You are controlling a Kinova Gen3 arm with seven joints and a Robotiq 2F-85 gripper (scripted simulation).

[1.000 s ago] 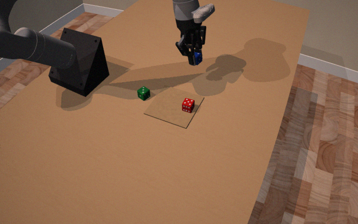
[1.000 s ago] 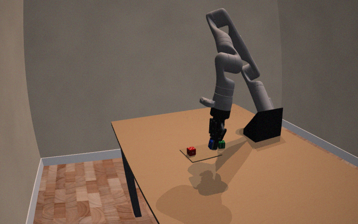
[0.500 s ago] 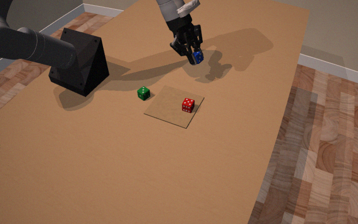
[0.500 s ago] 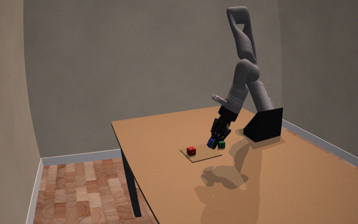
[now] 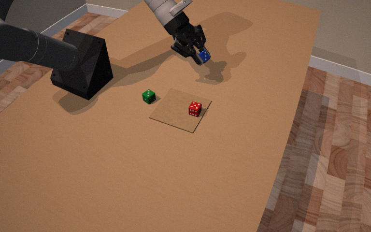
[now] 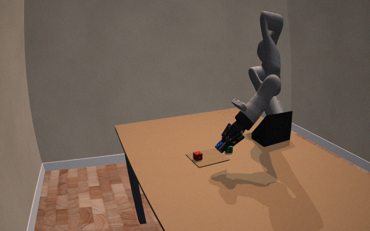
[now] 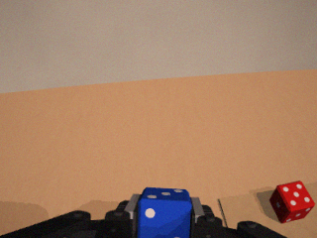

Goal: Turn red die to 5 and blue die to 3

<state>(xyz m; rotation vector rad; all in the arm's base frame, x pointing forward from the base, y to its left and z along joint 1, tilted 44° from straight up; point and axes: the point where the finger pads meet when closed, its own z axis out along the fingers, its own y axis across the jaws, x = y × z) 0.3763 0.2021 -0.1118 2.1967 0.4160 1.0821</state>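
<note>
My gripper is now 2 cm short of the thin tan mat, 14 cm to the left of it and 10 cm above it. Round my hand: blue die: right at my hand; then red die: 6 cm ahead, 13 cm to the right, 9 cm below; then green die: 9 cm behind, 16 cm to the right, 9 cm below.
</note>
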